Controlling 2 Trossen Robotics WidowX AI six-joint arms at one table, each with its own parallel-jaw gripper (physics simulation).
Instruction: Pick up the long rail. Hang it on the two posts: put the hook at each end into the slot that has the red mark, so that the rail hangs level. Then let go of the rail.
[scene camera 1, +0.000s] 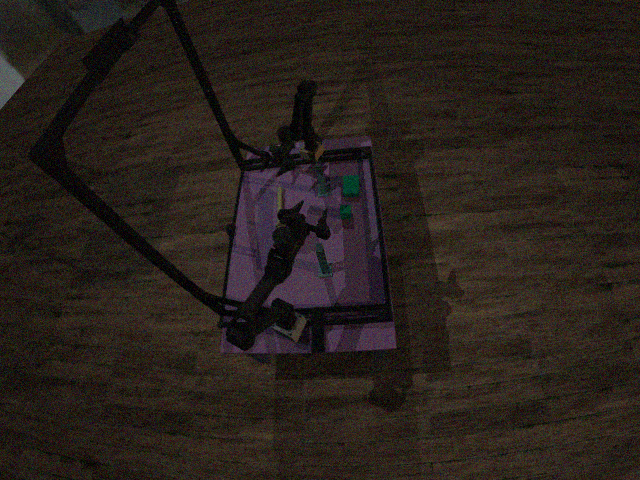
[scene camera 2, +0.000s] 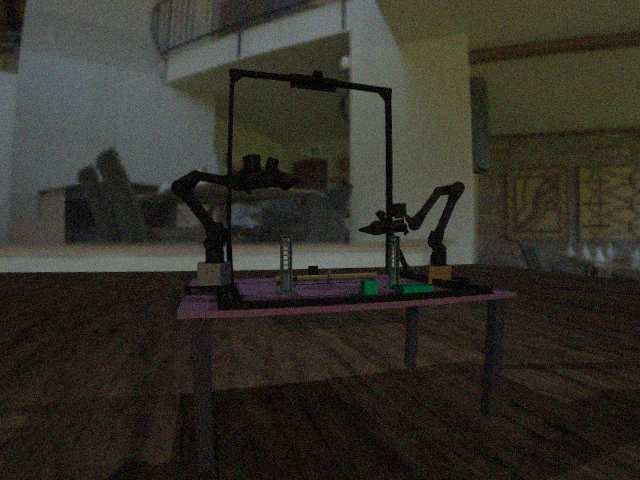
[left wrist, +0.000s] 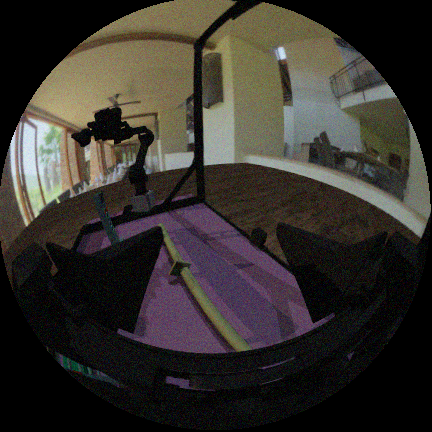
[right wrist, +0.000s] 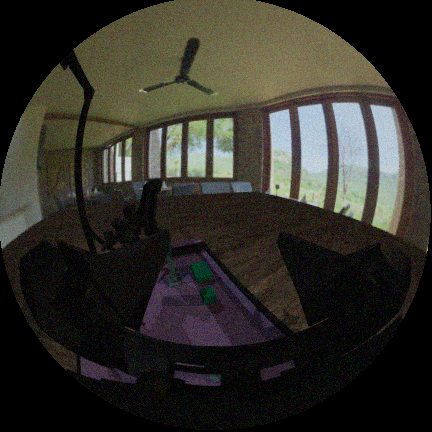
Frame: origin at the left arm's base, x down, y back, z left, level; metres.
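Where they show: left gripper, fingertip midpoint: (scene camera 1: 268, 174) (scene camera 2: 359, 230) (left wrist: 220, 230); right gripper, fingertip midpoint: (scene camera 1: 314, 204) (scene camera 2: 300, 177) (left wrist: 78, 129) (right wrist: 225, 236); left arm's base, link origin: (scene camera 1: 311, 146) (scene camera 2: 438, 265); right arm's base, link origin: (scene camera 1: 286, 321) (scene camera 2: 214, 262) (left wrist: 141, 192).
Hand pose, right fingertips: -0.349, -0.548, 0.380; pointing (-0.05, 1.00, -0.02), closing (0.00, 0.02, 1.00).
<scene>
Things, the pixels of their top centre, and the offset from my right fingertips, as dx, dy, dz.
- long yellow rail, top centre: (left wrist: 179, 259) (scene camera 2: 328, 268) (scene camera 1: 278, 222) +0.366, +0.053, -0.292
- larger green block, top centre: (scene camera 2: 413, 284) (scene camera 1: 350, 184) (right wrist: 200, 268) +0.400, +0.421, -0.083
- smaller green block, top centre: (scene camera 2: 369, 280) (right wrist: 207, 291) (scene camera 1: 345, 209) +0.380, +0.255, -0.035
The long yellow rail (scene camera 1: 280, 197) (scene camera 2: 356, 276) (left wrist: 200, 295) lies on the purple table (scene camera 1: 366, 335) (scene camera 2: 310, 308), with a small crosspiece along it. Two slotted greenish posts stand upright: one (scene camera 1: 324, 262) (scene camera 2: 285, 266) (left wrist: 106, 217) at the left in scene camera 2, the other (scene camera 2: 393, 260) (right wrist: 172, 267) at the right. Small red marks show on the first; its exact marked slot is hard to tell. My left gripper (scene camera 2: 368, 227) (left wrist: 220, 230) is open and empty, above the table; the rail shows lower down between its fingers. My right gripper (scene camera 1: 313, 207) (scene camera 2: 295, 179) (right wrist: 225, 236) is open and empty, high above the table.
A larger green block (scene camera 1: 351, 185) (scene camera 2: 413, 288) (right wrist: 202, 271) and a smaller green block (scene camera 1: 345, 211) (scene camera 2: 369, 287) (right wrist: 207, 295) lie near the right-hand post in scene camera 2. A tall black frame (scene camera 2: 388, 155) (left wrist: 198, 125) (right wrist: 80, 150) rises over the table.
</scene>
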